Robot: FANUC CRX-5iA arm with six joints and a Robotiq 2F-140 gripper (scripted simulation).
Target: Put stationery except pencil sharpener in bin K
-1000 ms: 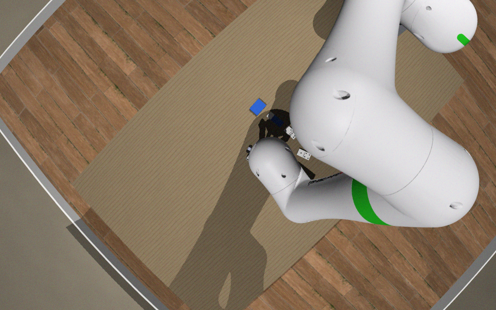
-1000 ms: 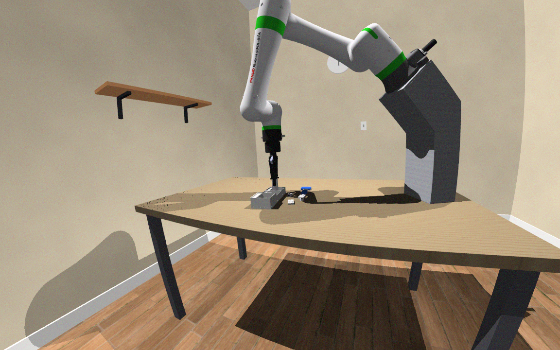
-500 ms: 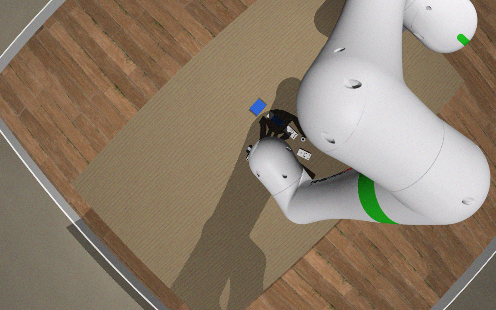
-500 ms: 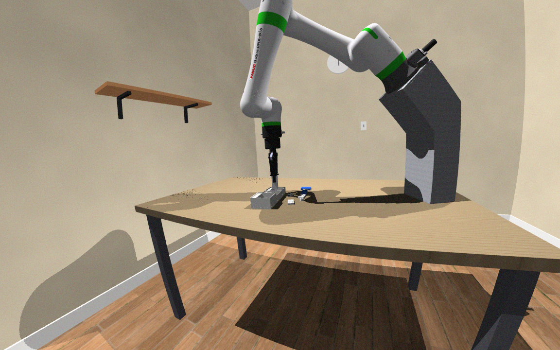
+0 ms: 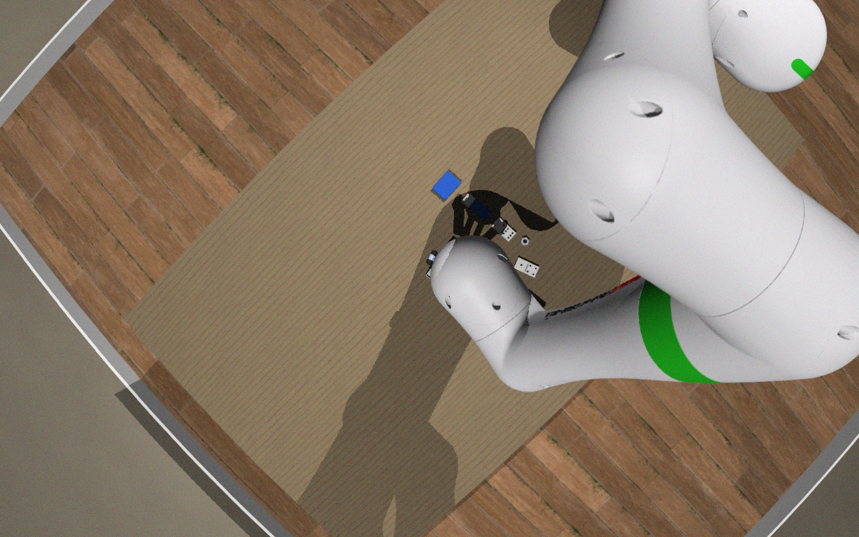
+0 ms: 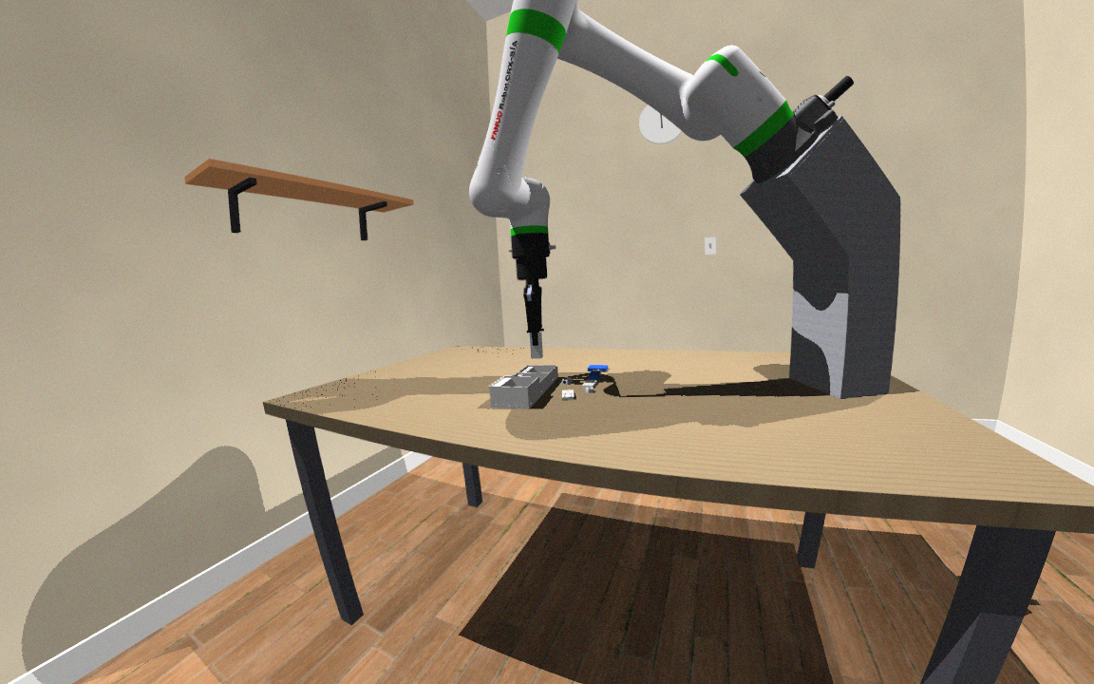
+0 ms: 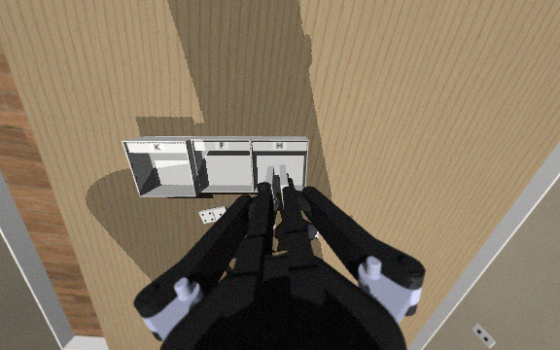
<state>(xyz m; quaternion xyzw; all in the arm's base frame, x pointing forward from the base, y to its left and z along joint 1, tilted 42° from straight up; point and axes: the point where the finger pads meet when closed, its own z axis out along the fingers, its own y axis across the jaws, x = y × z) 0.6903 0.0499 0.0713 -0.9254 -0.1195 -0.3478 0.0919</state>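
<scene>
My hand is 80 mm to the right of the grey bin, 70 mm above it and 20 mm past it. Also, from my hand: silver pencil sharpener: 90 mm below, 80 mm behind; then white eraser: 120 mm behind, 90 mm below, 80 mm to the right; then small dark ring: 160 mm behind, 90 mm below, 40 mm to the left.
</scene>
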